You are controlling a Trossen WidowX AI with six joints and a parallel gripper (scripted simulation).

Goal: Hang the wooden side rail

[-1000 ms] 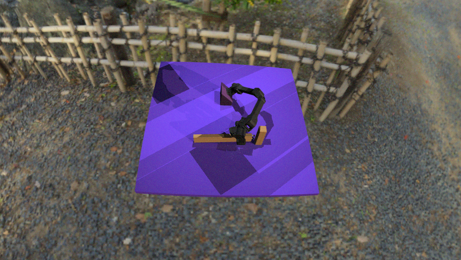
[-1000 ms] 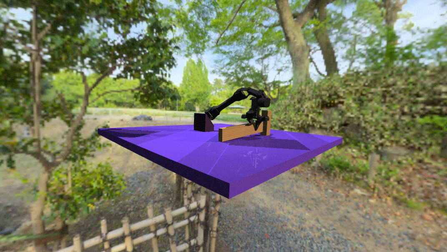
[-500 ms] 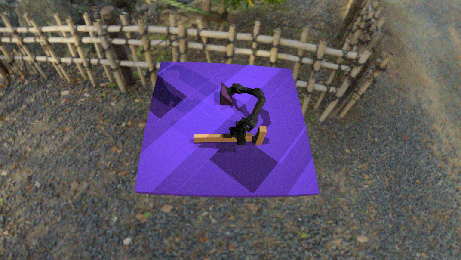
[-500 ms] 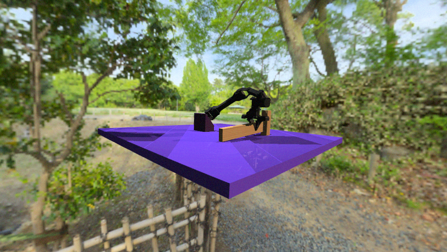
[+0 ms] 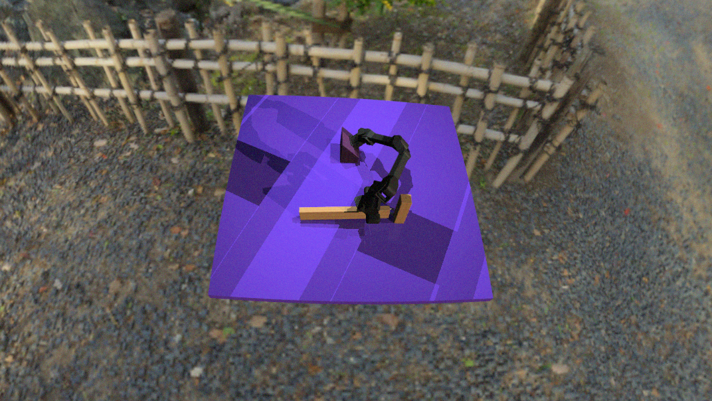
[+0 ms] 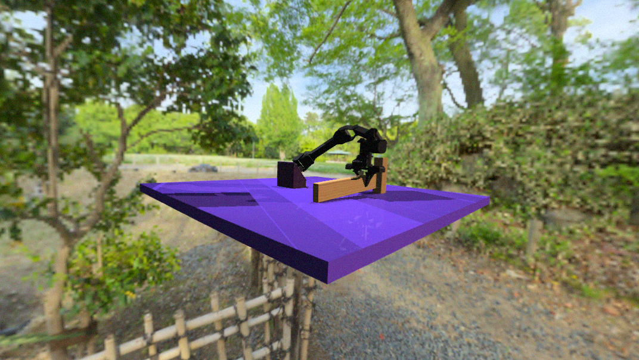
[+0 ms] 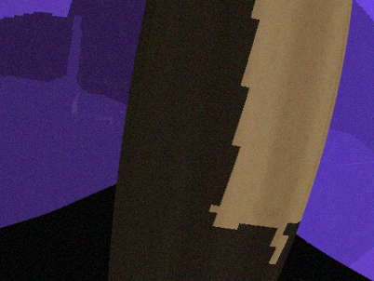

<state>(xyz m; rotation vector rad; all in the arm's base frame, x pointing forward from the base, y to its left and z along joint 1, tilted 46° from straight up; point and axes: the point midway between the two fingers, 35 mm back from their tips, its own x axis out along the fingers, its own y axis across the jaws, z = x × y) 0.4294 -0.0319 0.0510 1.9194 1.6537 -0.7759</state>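
Right now my gripper tip is 20 mm short of the wooden headboard post, 150 mm to the right of it and 40 mm below it.
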